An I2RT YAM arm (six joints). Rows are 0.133 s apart.
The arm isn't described. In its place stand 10 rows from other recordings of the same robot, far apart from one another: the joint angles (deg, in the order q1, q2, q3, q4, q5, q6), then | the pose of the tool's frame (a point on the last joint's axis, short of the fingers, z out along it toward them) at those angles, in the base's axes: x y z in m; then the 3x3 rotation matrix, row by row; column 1 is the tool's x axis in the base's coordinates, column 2 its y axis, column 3 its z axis.
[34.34, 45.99, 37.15, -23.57, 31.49, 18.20] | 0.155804 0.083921 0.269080; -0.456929 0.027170 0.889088; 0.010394 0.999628 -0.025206; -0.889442 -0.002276 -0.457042
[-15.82, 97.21, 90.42, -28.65, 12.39, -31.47] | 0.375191 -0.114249 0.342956; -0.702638 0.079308 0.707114; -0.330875 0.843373 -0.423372; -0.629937 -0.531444 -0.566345
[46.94, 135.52, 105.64, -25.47, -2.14, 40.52] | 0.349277 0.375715 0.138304; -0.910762 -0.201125 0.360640; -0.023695 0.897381 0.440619; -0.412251 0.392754 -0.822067
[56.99, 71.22, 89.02, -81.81, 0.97, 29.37] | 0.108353 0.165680 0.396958; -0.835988 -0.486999 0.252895; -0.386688 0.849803 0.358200; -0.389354 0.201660 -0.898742
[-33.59, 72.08, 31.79, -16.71, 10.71, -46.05] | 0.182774 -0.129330 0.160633; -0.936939 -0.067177 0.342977; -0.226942 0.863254 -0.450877; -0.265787 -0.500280 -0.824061
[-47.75, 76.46, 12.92, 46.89, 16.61, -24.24] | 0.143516 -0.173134 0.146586; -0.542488 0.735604 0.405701; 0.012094 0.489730 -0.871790; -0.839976 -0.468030 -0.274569
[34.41, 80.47, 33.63, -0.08, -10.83, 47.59] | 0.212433 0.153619 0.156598; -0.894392 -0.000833 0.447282; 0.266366 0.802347 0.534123; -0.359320 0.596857 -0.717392
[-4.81, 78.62, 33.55, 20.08, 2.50, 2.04] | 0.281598 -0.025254 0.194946; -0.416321 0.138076 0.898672; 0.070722 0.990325 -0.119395; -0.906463 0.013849 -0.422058
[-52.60, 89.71, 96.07, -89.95, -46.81, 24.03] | 0.182480 -0.195939 0.366518; -0.349992 0.697223 0.625608; 0.916640 0.117256 0.382129; 0.193073 0.707199 -0.680141
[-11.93, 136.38, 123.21, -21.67, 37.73, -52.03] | 0.530866 -0.134427 0.239868; -0.860168 -0.037713 0.508615; -0.455523 0.505312 -0.732911; -0.229369 -0.862112 -0.451832
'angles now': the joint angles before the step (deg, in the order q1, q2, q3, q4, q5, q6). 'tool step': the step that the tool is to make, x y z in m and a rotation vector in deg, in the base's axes. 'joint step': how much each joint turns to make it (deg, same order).
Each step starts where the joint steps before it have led.
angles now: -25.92 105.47 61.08 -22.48 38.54 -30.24
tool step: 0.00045 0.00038 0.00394 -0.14 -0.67 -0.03
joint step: 0.08 -0.54 0.24 -0.25 -0.11 0.21
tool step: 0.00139 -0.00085 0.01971 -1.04 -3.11 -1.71
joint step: 0.00 -2.17 1.90 -2.19 0.33 2.21
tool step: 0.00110 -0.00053 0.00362 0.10 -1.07 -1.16
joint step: 0.00 -0.07 0.84 -1.03 0.00 1.65
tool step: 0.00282 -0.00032 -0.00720 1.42 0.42 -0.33
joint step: 0.09 1.58 0.58 -0.66 -0.82 1.07
